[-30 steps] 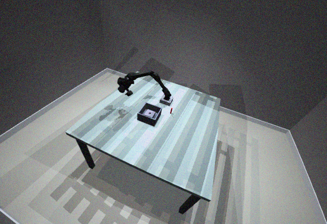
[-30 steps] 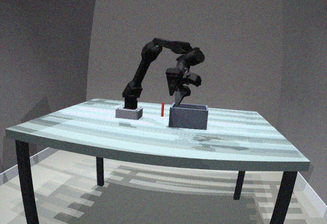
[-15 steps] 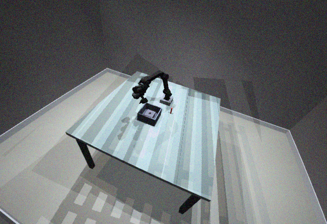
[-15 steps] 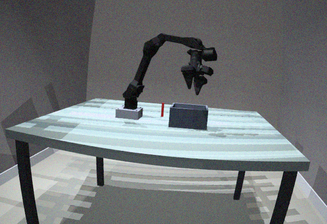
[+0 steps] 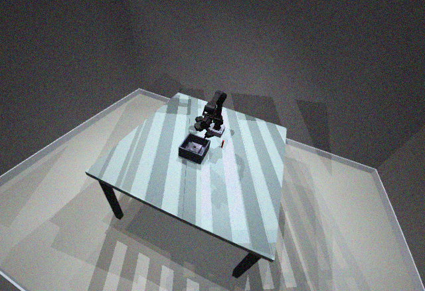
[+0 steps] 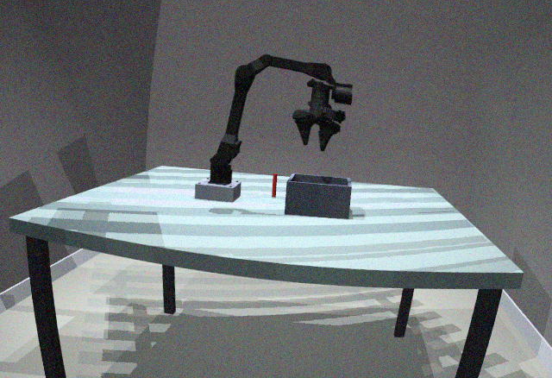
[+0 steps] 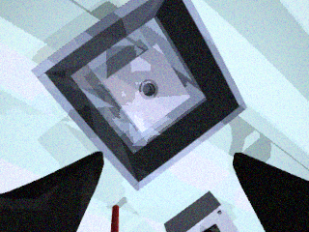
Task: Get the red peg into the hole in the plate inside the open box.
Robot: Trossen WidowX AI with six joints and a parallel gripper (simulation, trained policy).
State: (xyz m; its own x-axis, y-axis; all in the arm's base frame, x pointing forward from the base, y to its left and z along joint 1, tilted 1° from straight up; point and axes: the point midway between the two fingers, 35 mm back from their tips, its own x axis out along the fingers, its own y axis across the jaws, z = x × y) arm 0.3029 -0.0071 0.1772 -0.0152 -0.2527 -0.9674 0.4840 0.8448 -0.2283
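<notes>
My gripper tip is 15 cm past the red peg, 14 cm to the right of it and 15 cm above it. From my gripper tip the other things lie so: pale plate: 3 cm ahead, 3 cm to the right, 14 cm below; then dark box: 3 cm ahead, 3 cm to the right, 16 cm below.
</notes>
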